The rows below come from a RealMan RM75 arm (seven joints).
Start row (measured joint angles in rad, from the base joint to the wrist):
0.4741 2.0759 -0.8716 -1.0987 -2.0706 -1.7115 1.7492
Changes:
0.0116 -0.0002 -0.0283 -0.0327 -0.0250 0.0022 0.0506
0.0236 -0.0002 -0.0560 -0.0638 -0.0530 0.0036 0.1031
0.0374 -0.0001 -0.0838 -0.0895 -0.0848 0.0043 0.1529
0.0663 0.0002 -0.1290 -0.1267 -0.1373 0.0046 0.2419
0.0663 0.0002 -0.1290 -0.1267 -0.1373 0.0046 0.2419
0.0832 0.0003 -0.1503 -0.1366 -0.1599 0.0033 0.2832
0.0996 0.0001 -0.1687 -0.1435 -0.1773 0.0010 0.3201
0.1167 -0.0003 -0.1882 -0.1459 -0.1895 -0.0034 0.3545
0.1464 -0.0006 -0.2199 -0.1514 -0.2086 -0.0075 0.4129
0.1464 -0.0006 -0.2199 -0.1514 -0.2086 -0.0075 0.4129
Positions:
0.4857 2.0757 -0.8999 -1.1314 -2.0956 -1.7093 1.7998
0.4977 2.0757 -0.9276 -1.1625 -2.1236 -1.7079 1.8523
0.5115 2.0758 -0.9554 -1.1882 -2.1554 -1.7072 1.9021
0.5404 2.0761 -1.0006 -1.2254 -2.2079 -1.7069 1.9911
0.5404 2.0761 -1.0006 -1.2254 -2.2079 -1.7069 1.9911
0.5573 2.0762 -1.0219 -1.2353 -2.2305 -1.7082 2.0324
0.5737 2.0760 -1.0403 -1.2422 -2.2479 -1.7105 2.0693
0.5908 2.0756 -1.0598 -1.2446 -2.2601 -1.7149 2.1037
0.6205 2.0753 -1.0915 -1.2501 -2.2792 -1.7190 2.1621
0.6205 2.0753 -1.0915 -1.2501 -2.2792 -1.7190 2.1621

